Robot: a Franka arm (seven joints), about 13 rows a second.
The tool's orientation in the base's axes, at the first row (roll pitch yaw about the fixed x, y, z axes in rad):
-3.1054 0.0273 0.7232
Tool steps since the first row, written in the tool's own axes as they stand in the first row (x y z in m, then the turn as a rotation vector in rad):
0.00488 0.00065 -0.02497 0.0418 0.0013 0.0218
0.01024 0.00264 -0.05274 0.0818 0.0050 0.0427
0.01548 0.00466 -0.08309 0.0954 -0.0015 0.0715
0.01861 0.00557 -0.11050 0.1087 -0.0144 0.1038
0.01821 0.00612 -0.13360 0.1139 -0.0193 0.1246
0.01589 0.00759 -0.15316 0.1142 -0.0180 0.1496
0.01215 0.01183 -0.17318 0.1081 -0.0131 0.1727
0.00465 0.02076 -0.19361 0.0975 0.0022 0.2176
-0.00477 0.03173 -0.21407 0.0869 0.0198 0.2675
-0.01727 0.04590 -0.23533 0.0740 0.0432 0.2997
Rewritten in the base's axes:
0.00520 0.00251 0.02479 0.0312 0.0269 -0.0230
0.01176 0.00432 0.05231 0.0627 0.0508 -0.0451
0.01837 0.00599 0.08241 0.0673 0.0649 -0.0740
0.02253 0.00713 0.10968 0.0673 0.0836 -0.1061
0.02362 0.00625 0.13274 0.0671 0.0910 -0.1269
0.02372 0.00343 0.15229 0.0671 0.0904 -0.1519
0.02461 -0.00240 0.17224 0.0647 0.0829 -0.1750
0.02579 -0.01425 0.19253 0.0649 0.0648 -0.2201
0.02689 -0.02889 0.21283 0.0663 0.0451 -0.2703
0.02783 -0.04798 0.23390 0.0707 0.0193 -0.3030

